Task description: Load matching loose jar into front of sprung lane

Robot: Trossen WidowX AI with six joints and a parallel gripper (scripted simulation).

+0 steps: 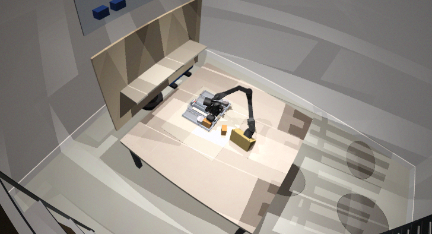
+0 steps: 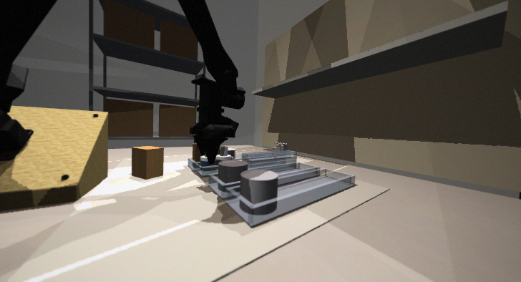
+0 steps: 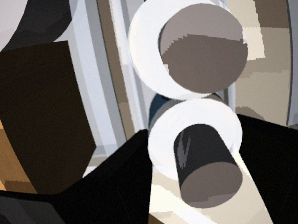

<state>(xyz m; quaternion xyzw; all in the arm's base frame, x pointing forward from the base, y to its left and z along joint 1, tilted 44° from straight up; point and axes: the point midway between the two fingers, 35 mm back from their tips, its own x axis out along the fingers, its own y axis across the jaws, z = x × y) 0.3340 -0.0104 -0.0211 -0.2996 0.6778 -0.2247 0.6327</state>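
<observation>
My gripper tip is 10 mm short of the brown box, 80 mm to the right of it and 10 mm below it. The rest, counted from my gripper tip: shelf board 500 mm ahead, 60 mm to the left, 340 mm above.
</observation>
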